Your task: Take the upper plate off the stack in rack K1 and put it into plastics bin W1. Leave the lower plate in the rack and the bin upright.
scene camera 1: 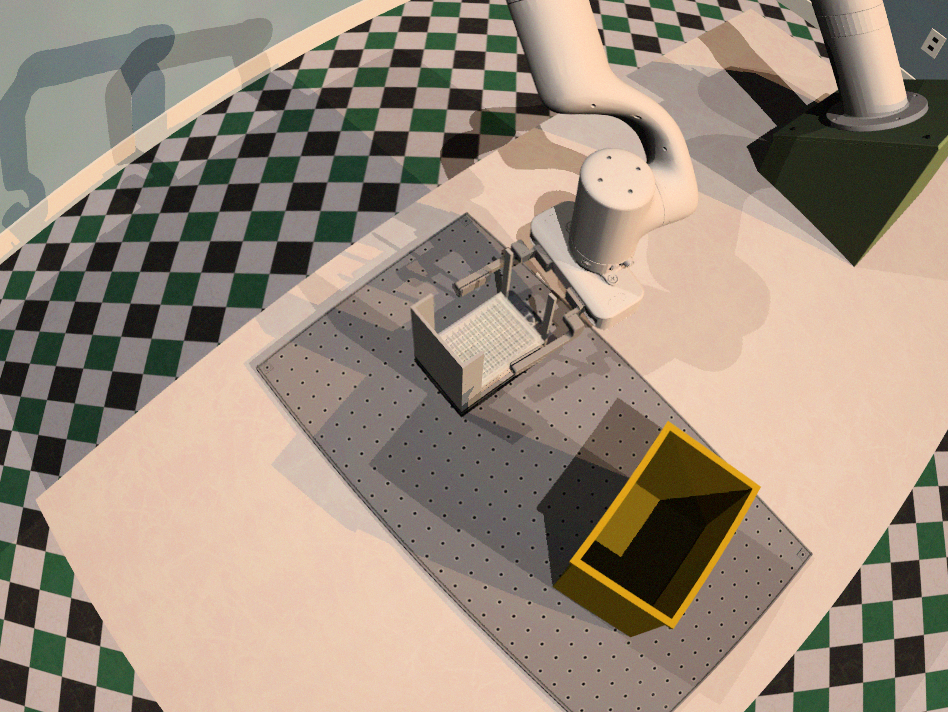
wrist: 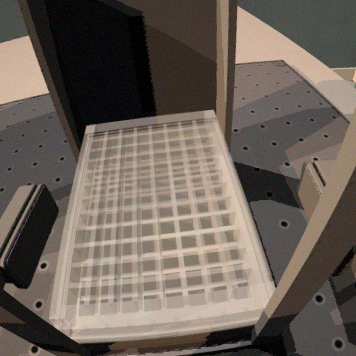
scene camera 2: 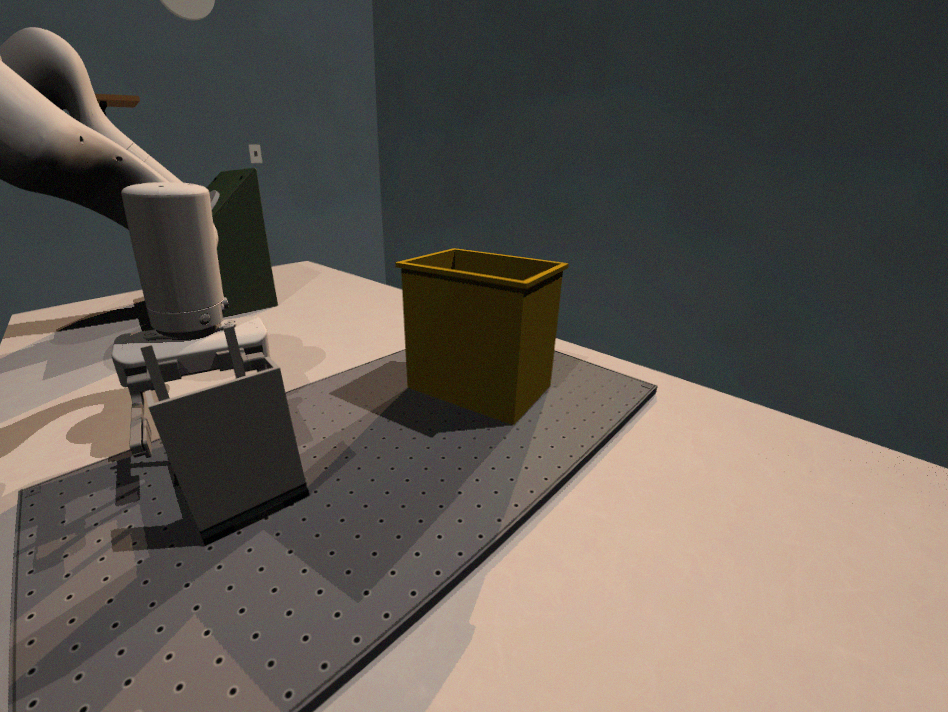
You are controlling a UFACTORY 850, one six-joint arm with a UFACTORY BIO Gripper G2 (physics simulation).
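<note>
Rack K1 [scene camera 1: 438, 358] [scene camera 2: 233, 452] [wrist: 185, 65] is grey, with a tall end panel and two slim posts at its other end. A pale, see-through gridded plate [scene camera 1: 494, 337] [wrist: 160, 215] lies on top of the stack in it. The lower plate cannot be told apart clearly beneath it. My gripper [scene camera 1: 487, 328] [wrist: 172, 215] is open about halfway and empty. Its fingers stand on either side of the rack and plate, with a gap on each side. In scene view 2 the rack hides one finger. Yellow bin W1 [scene camera 1: 605, 601] [scene camera 2: 463, 337] stands upright.
Rack and bin stand on a grey perforated board [scene camera 1: 475, 498] [scene camera 2: 252, 613] on a pale table [scene camera 1: 191, 521] [scene camera 2: 735, 551]. The rack's posts [scene camera 1: 506, 272] [wrist: 310, 240] rise close to the gripper body. A dark green pedestal [scene camera 1: 850, 183] [scene camera 2: 245, 245] carries the arm.
</note>
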